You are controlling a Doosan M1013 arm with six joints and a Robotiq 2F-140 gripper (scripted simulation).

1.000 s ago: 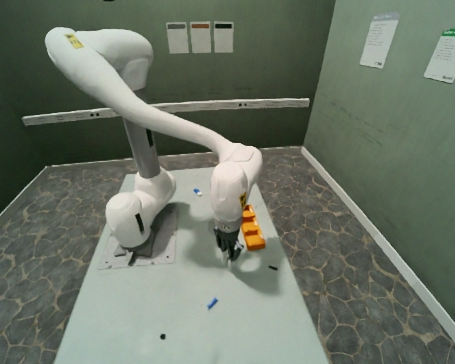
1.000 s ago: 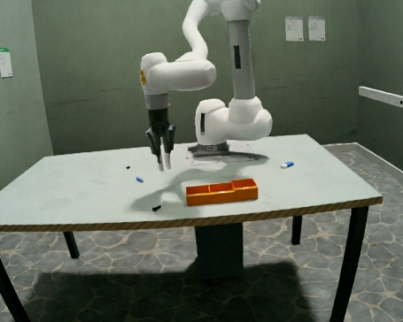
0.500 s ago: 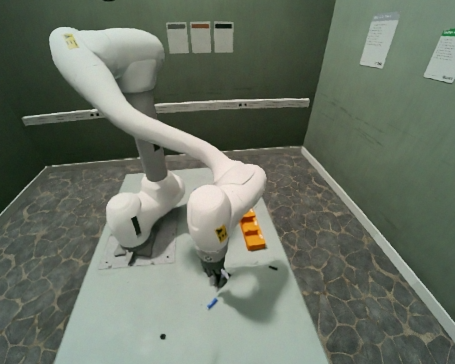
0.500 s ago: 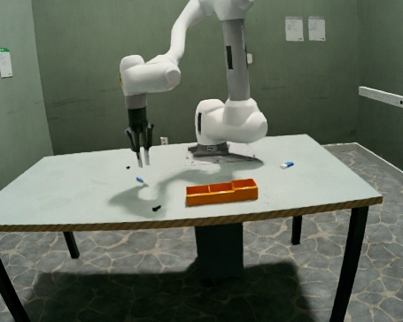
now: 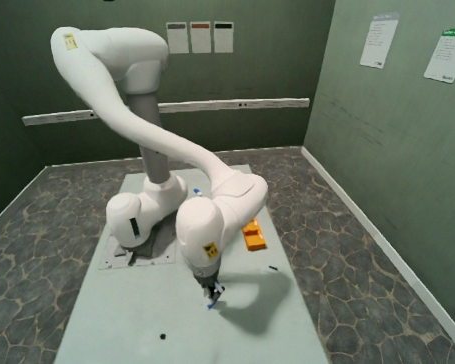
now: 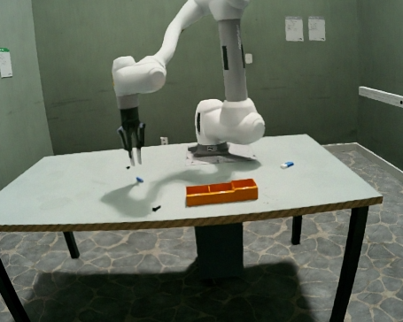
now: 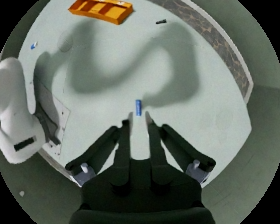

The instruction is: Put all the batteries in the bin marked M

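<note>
Right now the orange bin is 190 mm ahead of my hand, 360 mm to the left of it and 90 mm below it. From my hand the other things lie so: black dot-like piece (170 mm behind, 100 mm to the right, 100 mm below); white object (100 mm behind, 650 mm to the left, 100 mm below).
</note>
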